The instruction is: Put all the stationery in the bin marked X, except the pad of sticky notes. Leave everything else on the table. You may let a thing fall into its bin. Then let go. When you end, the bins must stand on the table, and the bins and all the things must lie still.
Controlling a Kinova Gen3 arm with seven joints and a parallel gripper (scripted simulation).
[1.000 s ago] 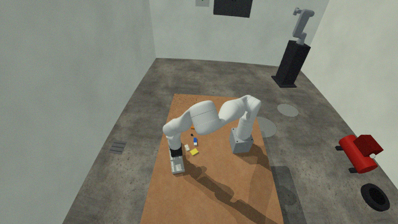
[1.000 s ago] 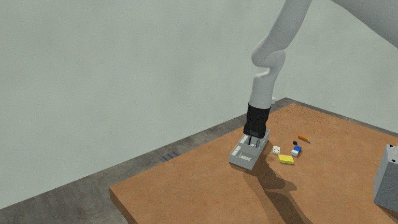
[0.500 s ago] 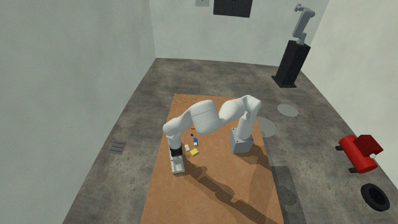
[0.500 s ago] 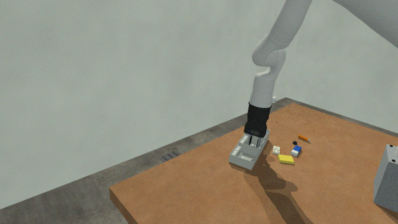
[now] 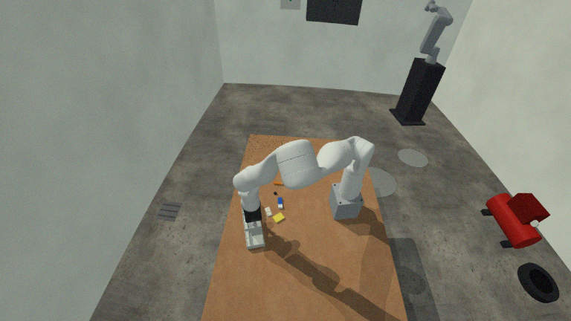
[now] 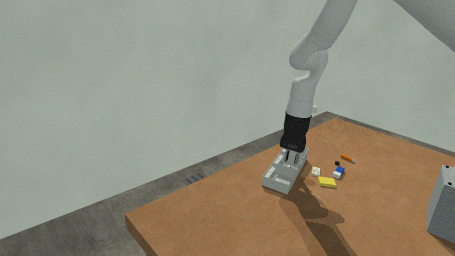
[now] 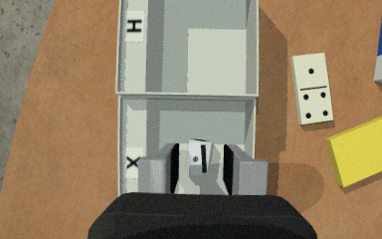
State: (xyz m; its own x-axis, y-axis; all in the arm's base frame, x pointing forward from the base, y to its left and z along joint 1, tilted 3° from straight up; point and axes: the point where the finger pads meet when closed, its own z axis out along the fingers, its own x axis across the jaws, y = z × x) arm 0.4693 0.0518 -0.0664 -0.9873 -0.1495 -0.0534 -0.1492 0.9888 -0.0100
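Now: the grey three-compartment bin 1 cm ahead of my hand and 3 cm below it. From my hand the other things lie so: sticky notes 12 cm behind, 2 cm to the right, 5 cm below; white sharpener 4 cm below; white domino 7 cm behind, 6 cm to the right, 5 cm below.
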